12 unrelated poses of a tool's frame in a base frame.
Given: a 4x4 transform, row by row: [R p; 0 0 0 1], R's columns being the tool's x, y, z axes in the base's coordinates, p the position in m. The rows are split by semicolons.
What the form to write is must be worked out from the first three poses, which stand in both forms.
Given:
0.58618, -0.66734, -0.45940, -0.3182; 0.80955, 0.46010, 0.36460, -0.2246; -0.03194, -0.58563, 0.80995, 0.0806; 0, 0, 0, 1
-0.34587, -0.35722, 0.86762, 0.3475; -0.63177, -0.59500, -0.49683, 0.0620; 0.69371, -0.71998, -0.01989, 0.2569; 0, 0, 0, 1
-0.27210, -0.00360, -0.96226, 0.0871; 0.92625, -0.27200, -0.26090, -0.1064; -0.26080, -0.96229, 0.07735, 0.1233; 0, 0, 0, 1
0.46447, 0.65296, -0.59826, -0.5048; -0.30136, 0.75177, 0.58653, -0.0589; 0.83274, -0.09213, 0.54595, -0.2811; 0, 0, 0, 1
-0.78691, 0.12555, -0.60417, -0.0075; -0.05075, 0.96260, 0.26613, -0.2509; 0.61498, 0.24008, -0.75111, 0.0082; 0, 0, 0, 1
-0.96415, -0.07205, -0.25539, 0.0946; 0.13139, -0.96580, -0.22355, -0.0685; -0.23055, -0.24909, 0.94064, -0.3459; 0, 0, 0, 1
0.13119, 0.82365, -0.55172, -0.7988; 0.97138, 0.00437, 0.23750, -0.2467; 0.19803, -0.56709, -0.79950, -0.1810; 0, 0, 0, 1
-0.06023, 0.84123, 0.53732, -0.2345; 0.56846, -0.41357, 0.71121, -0.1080; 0.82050, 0.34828, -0.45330, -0.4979; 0, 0, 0, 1
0.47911, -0.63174, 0.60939, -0.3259; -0.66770, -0.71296, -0.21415, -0.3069; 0.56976, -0.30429, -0.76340, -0.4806; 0, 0, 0, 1
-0.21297, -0.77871, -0.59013, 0.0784; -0.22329, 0.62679, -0.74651, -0.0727; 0.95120, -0.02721, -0.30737, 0.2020; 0, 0, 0, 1
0.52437, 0.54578, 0.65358, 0.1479; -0.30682, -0.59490, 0.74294, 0.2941; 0.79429, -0.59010, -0.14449, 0.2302; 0, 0, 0, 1
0.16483, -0.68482, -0.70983, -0.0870; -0.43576, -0.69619, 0.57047, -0.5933; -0.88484, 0.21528, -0.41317, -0.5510; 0, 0, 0, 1
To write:
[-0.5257, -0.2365, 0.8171, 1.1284, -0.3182, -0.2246, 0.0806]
[-0.5660, 0.4411, -0.6964, 2.9432, 0.3475, 0.0620, 0.2569]
[-0.5159, -0.5159, 0.6839, 2.3941, 0.0871, -0.1064, 0.1233]
[-0.3670, -0.7739, -0.5161, 1.1798, -0.5048, -0.0589, -0.2811]
[-0.0211, -0.9895, -0.1431, 2.4779, -0.0075, -0.2509, 0.0082]
[-0.1237, -0.1203, 0.9850, 3.0381, 0.0946, -0.0685, -0.3459]
[-0.7251, -0.6757, 0.1331, 2.5534, -0.7988, -0.2467, -0.1810]
[-0.6783, -0.5292, -0.5098, 2.8708, -0.2345, -0.1080, -0.4979]
[-0.8599, 0.3781, -0.3431, 3.0892, -0.3259, -0.3069, -0.4806]
[0.4020, -0.8614, 0.3104, 2.0340, 0.0784, -0.0727, 0.2020]
[-0.8391, -0.0886, -0.5367, 2.2237, 0.1479, 0.2941, 0.2302]
[-0.7593, 0.3741, 0.5324, 2.9055, -0.0870, -0.5933, -0.5510]

